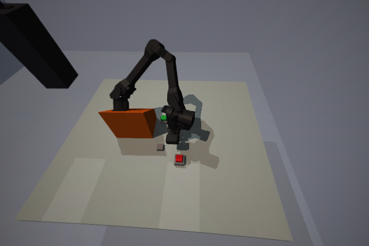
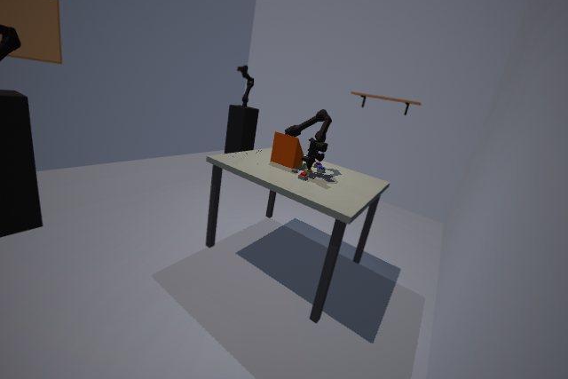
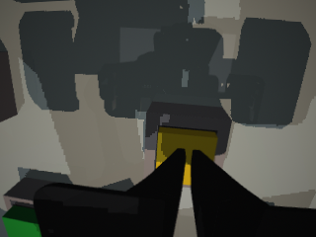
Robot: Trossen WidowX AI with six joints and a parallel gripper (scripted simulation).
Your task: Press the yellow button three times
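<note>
Now: the yellow button 1 cm below my gripper tip. From my gripper tip the other things lie so: small grey block: 8 cm behind, 6 cm to the right, 2 cm below; red button: 3 cm ahead, 13 cm to the right; green button: 8 cm behind, 12 cm to the left.
</note>
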